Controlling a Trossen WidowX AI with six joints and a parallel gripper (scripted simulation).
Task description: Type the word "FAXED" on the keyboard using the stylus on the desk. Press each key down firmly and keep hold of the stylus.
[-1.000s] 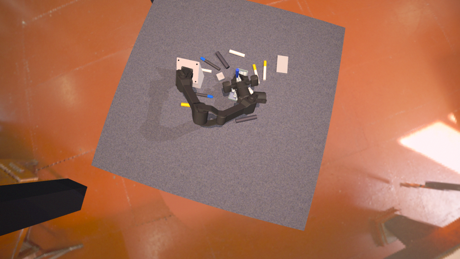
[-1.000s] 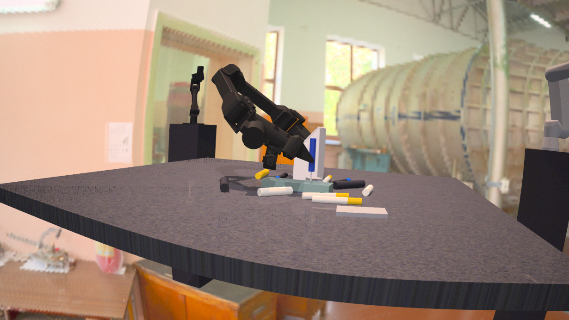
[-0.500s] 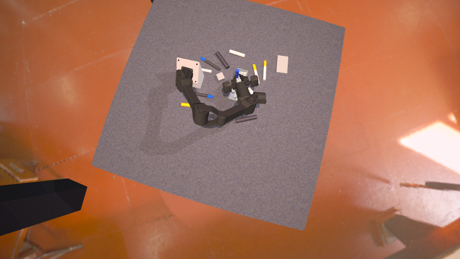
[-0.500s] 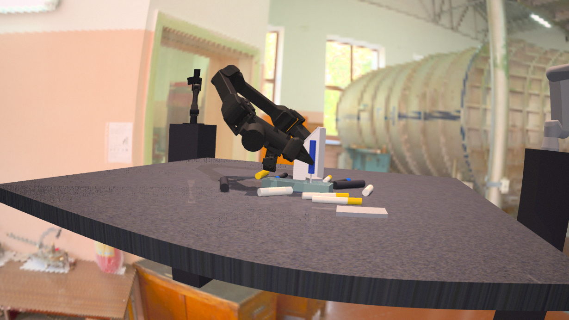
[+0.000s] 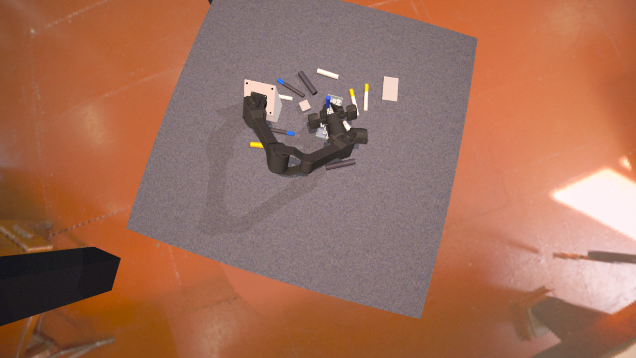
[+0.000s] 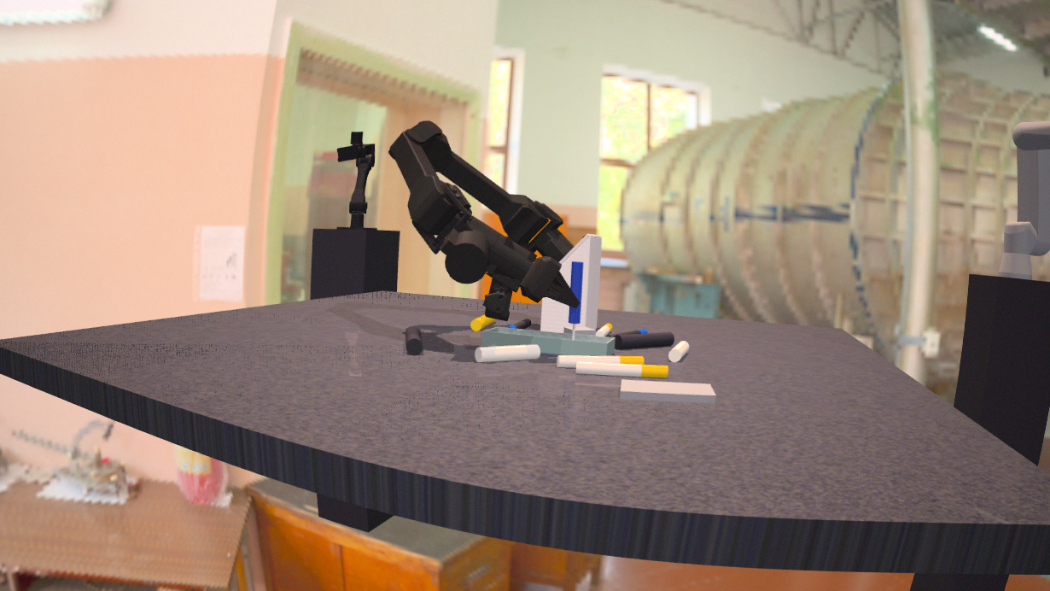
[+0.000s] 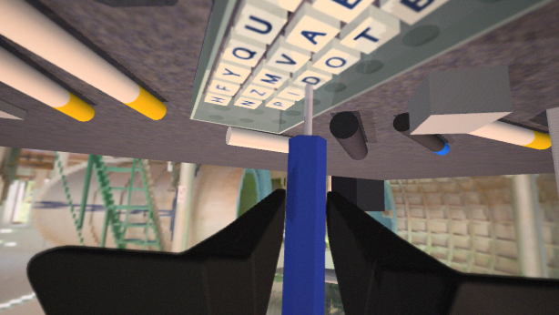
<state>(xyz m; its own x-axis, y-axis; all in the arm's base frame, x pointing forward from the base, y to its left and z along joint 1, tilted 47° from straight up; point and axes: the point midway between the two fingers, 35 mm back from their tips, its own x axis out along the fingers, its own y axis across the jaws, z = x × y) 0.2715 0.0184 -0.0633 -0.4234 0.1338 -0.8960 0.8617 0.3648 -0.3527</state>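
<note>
Right now my gripper tip is 1 cm above the blue stylus. The rest, counted from my gripper tip: thin grey tip (5 cm below); then yellow cylinder (19 cm behind, 22 cm to the right, 6 cm below).
</note>
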